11 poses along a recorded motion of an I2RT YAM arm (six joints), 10 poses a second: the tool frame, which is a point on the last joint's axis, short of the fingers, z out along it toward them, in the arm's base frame.
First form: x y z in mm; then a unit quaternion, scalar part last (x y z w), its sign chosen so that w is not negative.
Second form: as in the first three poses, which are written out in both.
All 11 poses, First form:
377, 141, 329, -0.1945, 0.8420, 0.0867, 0.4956
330, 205, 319, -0.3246, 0.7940, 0.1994, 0.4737
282, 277, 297, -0.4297, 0.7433, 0.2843, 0.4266
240, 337, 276, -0.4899, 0.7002, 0.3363, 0.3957
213, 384, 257, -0.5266, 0.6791, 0.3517, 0.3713
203, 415, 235, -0.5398, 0.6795, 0.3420, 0.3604
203, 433, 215, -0.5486, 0.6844, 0.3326, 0.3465
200, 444, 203, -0.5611, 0.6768, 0.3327, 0.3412
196, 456, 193, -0.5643, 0.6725, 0.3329, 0.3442
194, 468, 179, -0.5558, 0.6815, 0.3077, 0.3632
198, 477, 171, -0.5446, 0.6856, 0.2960, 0.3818
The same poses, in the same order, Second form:
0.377, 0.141, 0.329, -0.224, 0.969, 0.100, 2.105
0.330, 0.205, 0.319, -0.369, 0.902, 0.226, 2.155
0.282, 0.277, 0.297, -0.475, 0.822, 0.314, 2.260
0.240, 0.337, 0.276, -0.533, 0.762, 0.366, 2.328
0.213, 0.384, 0.257, -0.567, 0.731, 0.379, 2.381
0.203, 0.415, 0.235, -0.579, 0.728, 0.367, 2.404
0.203, 0.433, 0.215, -0.585, 0.730, 0.355, 2.434
0.200, 0.444, 0.203, -0.597, 0.720, 0.354, 2.445
0.196, 0.456, 0.193, -0.601, 0.716, 0.355, 2.439
0.194, 0.468, 0.179, -0.597, 0.731, 0.330, 2.398
0.198, 0.477, 0.171, -0.589, 0.742, 0.320, 2.358

